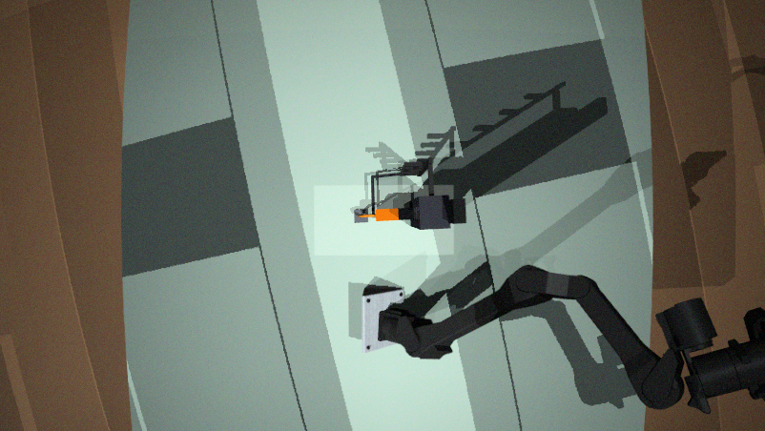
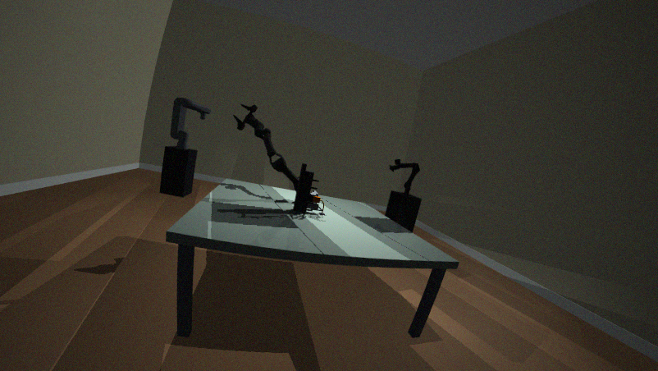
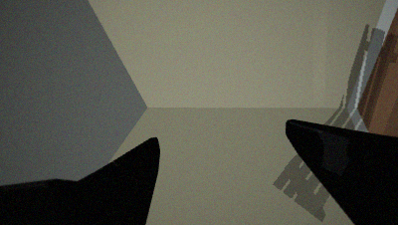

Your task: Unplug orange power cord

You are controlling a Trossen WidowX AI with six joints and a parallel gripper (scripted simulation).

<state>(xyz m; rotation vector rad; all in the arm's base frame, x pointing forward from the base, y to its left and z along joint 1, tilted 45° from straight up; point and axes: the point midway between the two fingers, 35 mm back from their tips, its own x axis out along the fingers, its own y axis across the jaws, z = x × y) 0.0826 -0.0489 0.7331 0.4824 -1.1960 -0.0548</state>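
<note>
Right now the orange plug is 580 mm to the left of my gripper tip, 440 mm below it and 130 mm ahead of it. Round my gripper tip: power strip (510 mm to the left, 410 mm below, 130 mm ahead).
</note>
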